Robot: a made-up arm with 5 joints. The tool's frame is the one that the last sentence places.
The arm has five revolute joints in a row. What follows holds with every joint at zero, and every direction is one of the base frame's. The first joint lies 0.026 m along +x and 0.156 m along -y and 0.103 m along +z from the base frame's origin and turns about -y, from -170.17 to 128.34 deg. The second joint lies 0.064 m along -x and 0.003 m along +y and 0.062 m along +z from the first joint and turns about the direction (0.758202, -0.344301, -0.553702), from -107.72 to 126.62 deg. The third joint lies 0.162 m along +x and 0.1 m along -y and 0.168 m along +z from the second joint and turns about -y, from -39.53 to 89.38 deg. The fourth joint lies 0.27 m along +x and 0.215 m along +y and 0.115 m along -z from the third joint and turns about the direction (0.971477, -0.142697, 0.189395), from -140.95 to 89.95 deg. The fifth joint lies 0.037 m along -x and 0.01 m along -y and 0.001 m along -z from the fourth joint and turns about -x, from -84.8 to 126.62 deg. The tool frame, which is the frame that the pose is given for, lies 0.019 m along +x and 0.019 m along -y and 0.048 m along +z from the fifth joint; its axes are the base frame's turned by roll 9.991, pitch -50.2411 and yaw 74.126 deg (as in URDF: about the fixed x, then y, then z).
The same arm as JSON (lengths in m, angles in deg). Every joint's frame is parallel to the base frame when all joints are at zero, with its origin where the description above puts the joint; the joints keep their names.
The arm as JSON. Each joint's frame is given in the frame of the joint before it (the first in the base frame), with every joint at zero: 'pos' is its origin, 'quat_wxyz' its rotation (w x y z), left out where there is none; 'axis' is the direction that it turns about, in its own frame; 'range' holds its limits. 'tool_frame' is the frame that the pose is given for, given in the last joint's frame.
{
  "length_unit": "m",
  "angle_unit": "deg",
  "joints": [
    {
      "joint": "joint 1",
      "pos": [
        0.026,
        -0.156,
        0.103
      ],
      "axis": [
        0.0,
        -1.0,
        0.0
      ],
      "range": [
        -170.17,
        128.34
      ]
    },
    {
      "joint": "joint 2",
      "pos": [
        -0.064,
        0.003,
        0.062
      ],
      "axis": [
        0.758202,
        -0.344301,
        -0.553702
      ],
      "range": [
        -107.72,
        126.62
      ]
    },
    {
      "joint": "joint 3",
      "pos": [
        0.162,
        -0.1,
        0.168
      ],
      "axis": [
        0.0,
        -1.0,
        0.0
      ],
      "range": [
        -39.53,
        89.38
      ]
    },
    {
      "joint": "joint 4",
      "pos": [
        0.27,
        0.215,
        -0.115
      ],
      "axis": [
        0.971477,
        -0.142697,
        0.189395
      ],
      "range": [
        -140.95,
        89.95
      ]
    },
    {
      "joint": "joint 5",
      "pos": [
        -0.037,
        -0.01,
        -0.001
      ],
      "axis": [
        -1.0,
        0.0,
        0.0
      ],
      "range": [
        -84.8,
        126.62
      ]
    }
  ],
  "tool_frame": {
    "pos": [
      0.019,
      -0.019,
      0.048
    ],
    "quat_wxyz": [
      0.697474,
      0.317799,
      -0.289955,
      0.573114
    ]
  }
}

